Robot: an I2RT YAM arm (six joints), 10 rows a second.
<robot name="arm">
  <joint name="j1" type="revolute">
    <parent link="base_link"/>
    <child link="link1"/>
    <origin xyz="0 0 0.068" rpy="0 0 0"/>
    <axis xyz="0 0 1"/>
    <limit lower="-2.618" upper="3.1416"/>
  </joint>
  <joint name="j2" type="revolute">
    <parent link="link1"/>
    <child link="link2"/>
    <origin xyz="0.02 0.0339 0.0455" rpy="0 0 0"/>
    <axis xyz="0 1 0"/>
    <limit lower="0" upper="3.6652"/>
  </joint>
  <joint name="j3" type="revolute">
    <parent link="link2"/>
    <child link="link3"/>
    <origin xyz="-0.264 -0.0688 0" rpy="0 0 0"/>
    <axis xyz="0 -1 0"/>
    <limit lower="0" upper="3.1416"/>
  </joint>
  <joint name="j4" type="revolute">
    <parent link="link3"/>
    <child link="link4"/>
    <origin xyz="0.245 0.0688 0.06" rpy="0 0 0"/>
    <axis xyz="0 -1 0"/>
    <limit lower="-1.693" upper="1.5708"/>
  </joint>
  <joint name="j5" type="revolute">
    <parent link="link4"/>
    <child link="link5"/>
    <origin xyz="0.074 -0.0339 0.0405" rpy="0 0 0"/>
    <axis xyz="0 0 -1"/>
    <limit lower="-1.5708" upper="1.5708"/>
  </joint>
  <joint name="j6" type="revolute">
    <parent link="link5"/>
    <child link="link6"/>
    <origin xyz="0.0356 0 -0.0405" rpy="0 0 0"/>
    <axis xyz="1 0 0"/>
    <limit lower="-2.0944" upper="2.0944"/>
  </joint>
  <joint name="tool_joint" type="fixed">
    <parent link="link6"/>
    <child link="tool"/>
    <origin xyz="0 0 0" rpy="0 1.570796 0"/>
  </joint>
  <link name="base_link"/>
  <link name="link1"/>
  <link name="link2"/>
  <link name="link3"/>
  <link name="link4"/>
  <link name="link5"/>
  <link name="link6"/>
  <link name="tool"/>
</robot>
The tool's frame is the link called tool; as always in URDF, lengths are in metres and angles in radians.
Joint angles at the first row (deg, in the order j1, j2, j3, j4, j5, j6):
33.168, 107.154, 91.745, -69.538, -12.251, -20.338
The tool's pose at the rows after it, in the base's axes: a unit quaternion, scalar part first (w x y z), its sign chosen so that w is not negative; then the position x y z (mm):
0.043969 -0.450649 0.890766 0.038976 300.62 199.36 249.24
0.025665 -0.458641 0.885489 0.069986 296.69 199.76 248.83
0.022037 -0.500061 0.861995 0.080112 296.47 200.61 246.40
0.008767 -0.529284 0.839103 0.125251 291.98 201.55 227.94
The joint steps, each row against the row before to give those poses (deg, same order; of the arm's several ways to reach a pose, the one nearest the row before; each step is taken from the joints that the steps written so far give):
0.000, 0.044, 0.001, 0.502, 8.371, 0.022
0.022, 0.065, 0.000, -1.683, -3.803, -1.005
0.000, 0.393, -0.045, -0.283, -1.355, -5.487
0.000, 0.350, -3.868, 2.447, -5.333, -4.327

